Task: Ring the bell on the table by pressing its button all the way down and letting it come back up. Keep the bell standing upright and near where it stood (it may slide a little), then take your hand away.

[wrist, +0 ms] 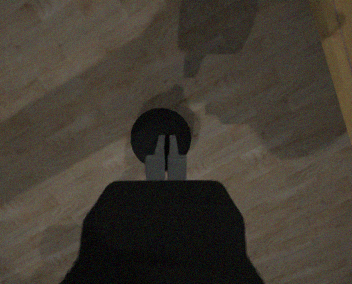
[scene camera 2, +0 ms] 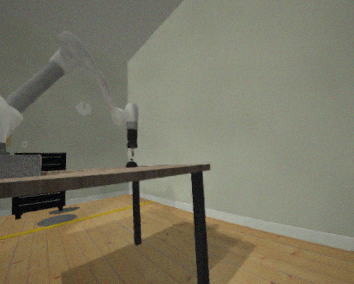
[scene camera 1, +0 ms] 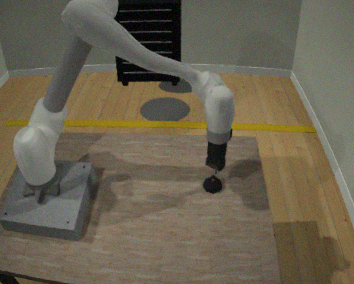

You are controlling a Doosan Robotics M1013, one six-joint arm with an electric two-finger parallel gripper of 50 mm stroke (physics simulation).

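Where they show: gripper, fingertip midpoint: (wrist: pixel 167 146) (scene camera 2: pixel 132 156) (scene camera 1: pixel 216 172); arm's base, link origin: (scene camera 1: pixel 43 180).
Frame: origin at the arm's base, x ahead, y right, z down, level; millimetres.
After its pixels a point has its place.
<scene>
The small black bell (scene camera 1: pixel 212 185) @(x 743, y 38, z 51 mm) (scene camera 2: pixel 131 164) @(x 726, y 45, z 67 mm) (wrist: pixel 146 131) @(x 747, y -10, z 48 mm) stands upright on the wooden table (scene camera 1: pixel 150 245) @(x 462, y 297, z 88 mm) (scene camera 2: pixel 165 172) @(x 568, y 527, z 105 mm) (wrist: pixel 290 215) @(x 836, y 256, z 88 mm), with a small button on top of its dome. My gripper (scene camera 1: pixel 216 172) @(x 764, y 10, z 4 mm) (scene camera 2: pixel 132 154) @(x 764, y 10, z 4 mm) (wrist: pixel 167 146) @(x 764, y 10, z 4 mm) points straight down, its two grey fingers shut together with nothing between them. In scene camera 2 the fingertips are just above the bell's top, with a small gap. In the wrist view the fingers overlap the dome, and the button cannot be made out.
The robot's grey base block (scene camera 1: pixel 45 210) @(x 37, y 167, z 7 mm) (scene camera 2: pixel 20 165) @(x 119, y 258, z 47 mm) stands at the table's left side. The table's right edge lies a short way beyond the bell. A black drawer cabinet (scene camera 1: pixel 149 42) (scene camera 2: pixel 54 162) stands on the floor by the back wall, behind a yellow floor line (scene camera 1: pixel 165 124).
</scene>
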